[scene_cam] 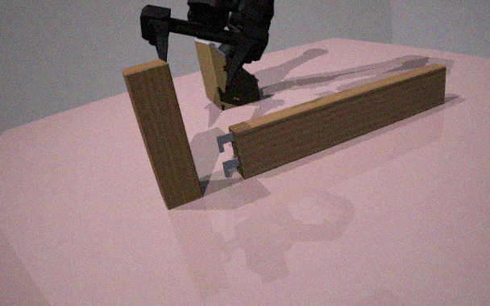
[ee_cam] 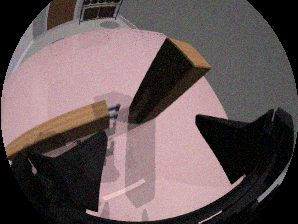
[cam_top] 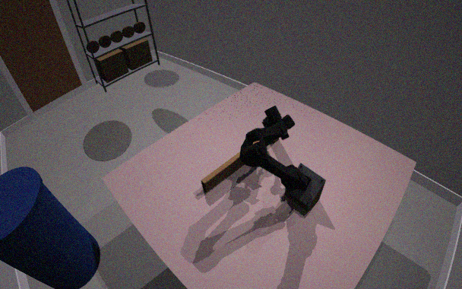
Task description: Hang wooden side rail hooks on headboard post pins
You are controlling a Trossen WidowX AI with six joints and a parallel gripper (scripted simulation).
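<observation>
My gripper tip is 50 mm short of the headboard post, 70 mm to the left of it and 50 mm above it.
</observation>
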